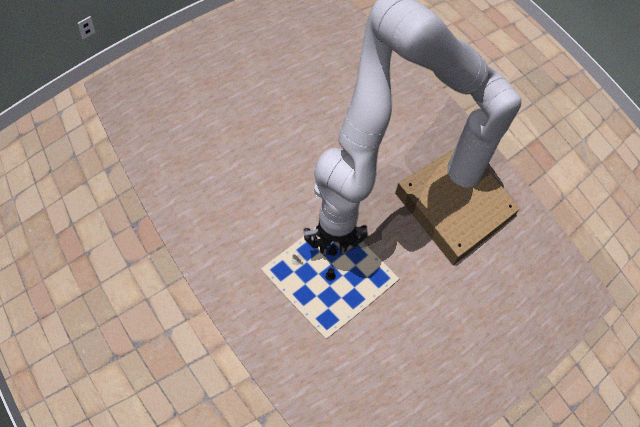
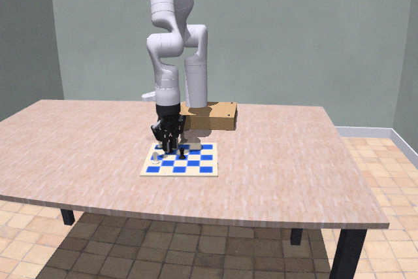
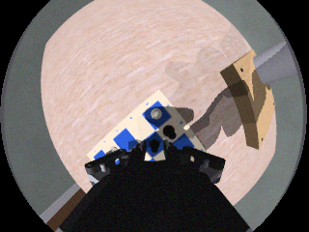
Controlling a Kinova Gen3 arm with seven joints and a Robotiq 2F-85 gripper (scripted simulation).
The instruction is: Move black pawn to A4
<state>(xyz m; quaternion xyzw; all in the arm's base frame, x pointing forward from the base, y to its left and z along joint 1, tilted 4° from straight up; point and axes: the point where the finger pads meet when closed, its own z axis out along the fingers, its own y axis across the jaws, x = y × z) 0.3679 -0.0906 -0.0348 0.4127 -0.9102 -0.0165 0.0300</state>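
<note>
Right now the black pawn is 10 mm below my hand. Round my hand: white pawn (40 mm behind, 40 mm to the right, 10 mm below); white knight (70 mm ahead, 40 mm to the right, 10 mm below); chessboard (40 mm ahead, 40 mm to the left, 30 mm below).
</note>
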